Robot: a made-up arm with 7 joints.
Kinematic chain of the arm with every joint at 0, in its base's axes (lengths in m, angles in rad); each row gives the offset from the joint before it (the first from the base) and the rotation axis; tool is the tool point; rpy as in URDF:
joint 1: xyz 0 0 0 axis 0.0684 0.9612 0.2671
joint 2: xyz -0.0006 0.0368 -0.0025 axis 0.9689 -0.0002 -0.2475
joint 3: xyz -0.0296 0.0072 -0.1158 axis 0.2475 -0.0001 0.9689
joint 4: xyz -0.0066 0 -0.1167 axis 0.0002 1 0
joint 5: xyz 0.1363 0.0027 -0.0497 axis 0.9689 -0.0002 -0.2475
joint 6: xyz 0.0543 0 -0.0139 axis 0.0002 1 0
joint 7: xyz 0.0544 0 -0.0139 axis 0.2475 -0.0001 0.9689
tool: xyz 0 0 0 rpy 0 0.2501 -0.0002
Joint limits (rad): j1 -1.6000..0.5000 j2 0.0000..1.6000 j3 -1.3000..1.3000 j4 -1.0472..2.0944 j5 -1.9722..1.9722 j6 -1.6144..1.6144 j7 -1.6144..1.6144
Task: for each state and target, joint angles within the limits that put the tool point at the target. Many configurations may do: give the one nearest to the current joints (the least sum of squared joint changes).
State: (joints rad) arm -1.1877 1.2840 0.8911 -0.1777 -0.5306 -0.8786 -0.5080
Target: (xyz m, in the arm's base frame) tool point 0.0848 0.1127 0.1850
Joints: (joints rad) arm -1.0054 1.2935 0.5457 -0.6386 -0.4171 -0.9223 -0.5080
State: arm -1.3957 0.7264 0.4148 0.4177 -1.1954 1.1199 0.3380
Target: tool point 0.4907 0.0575 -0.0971
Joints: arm -1.4274 0.2896 0.3968 1.2357 -1.0648 0.4062 0.3380
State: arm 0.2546 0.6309 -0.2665 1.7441 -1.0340 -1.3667 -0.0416
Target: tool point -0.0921 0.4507 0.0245
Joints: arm 0.3380 1.3277 -0.3374 2.0934 -1.1525 -1.5478 -0.0416
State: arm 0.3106 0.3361 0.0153 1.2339 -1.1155 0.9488 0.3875
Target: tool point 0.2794 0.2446 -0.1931
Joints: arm -0.3229 0.7551 0.2725 0.2108 -1.3210 1.0182 0.3875
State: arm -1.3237 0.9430 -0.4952 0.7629 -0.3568 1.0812 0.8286
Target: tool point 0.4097 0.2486 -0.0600
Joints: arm -1.2179 0.9679 -0.5130 0.7570 -0.3659 1.1321 0.8286
